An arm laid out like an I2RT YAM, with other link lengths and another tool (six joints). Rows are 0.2 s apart.
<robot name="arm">
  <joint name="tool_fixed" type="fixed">
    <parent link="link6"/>
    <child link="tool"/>
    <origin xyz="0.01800 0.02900 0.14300" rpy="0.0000 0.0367 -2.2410"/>
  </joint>
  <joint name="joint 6" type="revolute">
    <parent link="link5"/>
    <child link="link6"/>
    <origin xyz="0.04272 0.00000 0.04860" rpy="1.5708 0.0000 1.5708"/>
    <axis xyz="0 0 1"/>
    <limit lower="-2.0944" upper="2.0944"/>
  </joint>
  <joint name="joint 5" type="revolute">
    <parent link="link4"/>
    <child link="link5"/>
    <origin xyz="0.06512 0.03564 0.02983" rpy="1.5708 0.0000 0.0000"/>
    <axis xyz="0 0 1"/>
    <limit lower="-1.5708" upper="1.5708"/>
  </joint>
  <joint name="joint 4" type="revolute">
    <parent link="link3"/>
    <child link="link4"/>
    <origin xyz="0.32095 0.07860 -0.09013" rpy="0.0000 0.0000 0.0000"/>
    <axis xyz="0 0 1"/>
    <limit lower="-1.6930" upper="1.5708"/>
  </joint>
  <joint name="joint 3" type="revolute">
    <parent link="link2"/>
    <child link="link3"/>
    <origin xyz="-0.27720 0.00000 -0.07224" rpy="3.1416 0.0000 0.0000"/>
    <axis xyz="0 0 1"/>
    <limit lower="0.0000" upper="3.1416"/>
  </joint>
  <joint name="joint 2" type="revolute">
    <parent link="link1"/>
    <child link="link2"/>
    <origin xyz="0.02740 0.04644 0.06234" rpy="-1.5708 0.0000 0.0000"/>
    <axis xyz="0 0 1"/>
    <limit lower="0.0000" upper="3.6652"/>
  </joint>
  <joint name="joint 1" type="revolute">
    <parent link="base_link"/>
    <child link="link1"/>
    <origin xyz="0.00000 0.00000 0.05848" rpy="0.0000 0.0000 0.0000"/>
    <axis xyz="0 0 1"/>
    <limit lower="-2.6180" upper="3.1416"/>
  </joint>
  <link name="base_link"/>
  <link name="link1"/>
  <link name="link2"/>
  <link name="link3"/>
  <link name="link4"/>
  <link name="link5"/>
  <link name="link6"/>
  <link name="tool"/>
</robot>
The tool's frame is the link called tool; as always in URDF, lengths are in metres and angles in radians.
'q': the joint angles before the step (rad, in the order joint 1, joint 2, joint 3, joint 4, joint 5, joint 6). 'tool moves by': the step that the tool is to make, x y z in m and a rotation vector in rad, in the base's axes. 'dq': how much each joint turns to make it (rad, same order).
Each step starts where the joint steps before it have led.
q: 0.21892, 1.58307, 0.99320, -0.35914, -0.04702, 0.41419
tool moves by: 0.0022, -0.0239, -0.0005, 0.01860, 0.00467, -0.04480
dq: -0.06429, -0.01556, -0.01721, 0.00022, -0.02691, -0.00472
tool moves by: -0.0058, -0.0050, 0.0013, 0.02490, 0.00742, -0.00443
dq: -0.02260, -0.02512, -0.02024, -0.00866, -0.03148, 0.00010
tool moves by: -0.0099, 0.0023, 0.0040, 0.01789, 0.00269, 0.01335
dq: -0.00161, -0.03887, -0.02522, -0.01418, -0.02341, -0.00177
